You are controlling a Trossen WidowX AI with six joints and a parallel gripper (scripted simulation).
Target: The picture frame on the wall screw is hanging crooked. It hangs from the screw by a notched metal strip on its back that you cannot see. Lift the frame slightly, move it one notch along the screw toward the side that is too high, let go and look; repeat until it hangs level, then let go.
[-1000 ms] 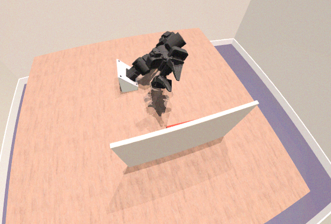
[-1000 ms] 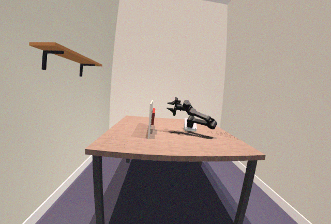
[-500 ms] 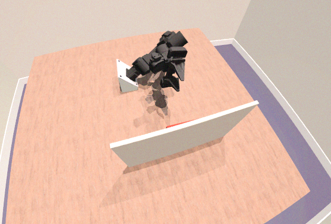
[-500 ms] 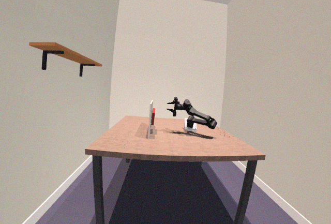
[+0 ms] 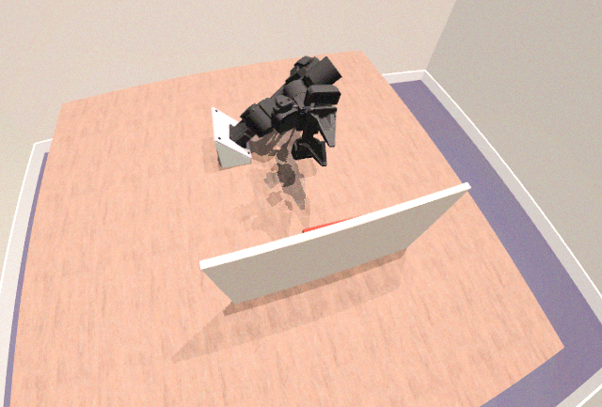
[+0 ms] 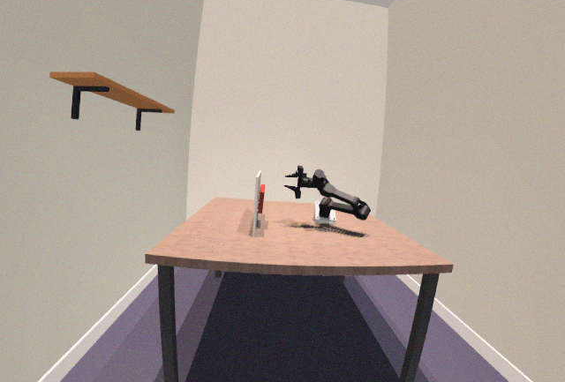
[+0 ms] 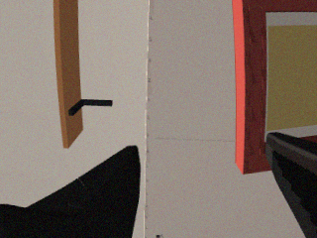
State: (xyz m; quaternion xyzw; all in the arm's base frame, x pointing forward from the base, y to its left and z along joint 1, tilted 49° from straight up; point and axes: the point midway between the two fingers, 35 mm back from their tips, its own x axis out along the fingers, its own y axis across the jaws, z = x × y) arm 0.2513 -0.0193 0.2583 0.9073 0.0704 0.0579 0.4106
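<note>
Right now the picture frame is 130 mm ahead of my gripper tip, 110 mm below it and 10 mm to the left of it. The rest, counted from my gripper tip: wall panel 140 mm ahead, 120 mm below.
</note>
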